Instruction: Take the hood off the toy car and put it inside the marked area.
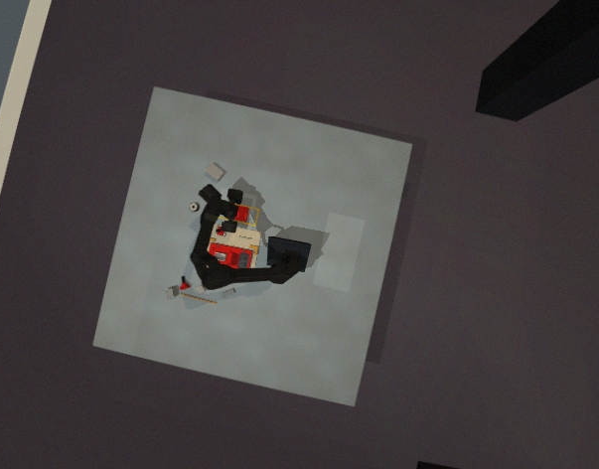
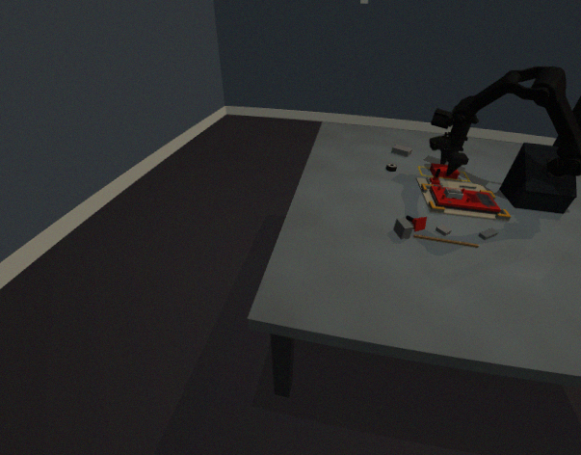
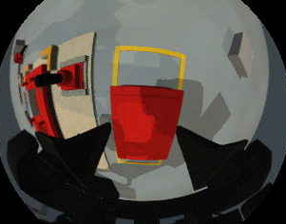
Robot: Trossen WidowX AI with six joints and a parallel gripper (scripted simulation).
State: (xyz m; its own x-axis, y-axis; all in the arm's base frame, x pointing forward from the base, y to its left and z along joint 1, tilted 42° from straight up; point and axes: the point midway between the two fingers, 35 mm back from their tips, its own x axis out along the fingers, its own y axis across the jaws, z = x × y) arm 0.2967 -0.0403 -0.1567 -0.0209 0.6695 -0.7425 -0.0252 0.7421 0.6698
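My gripper tip is right at the red hood. From my gripper tip the other things lie so: round part 21 cm ahead, 2 cm to the left, 1 cm below; then thin stick 44 cm to the left, 10 cm ahead, 1 cm below.
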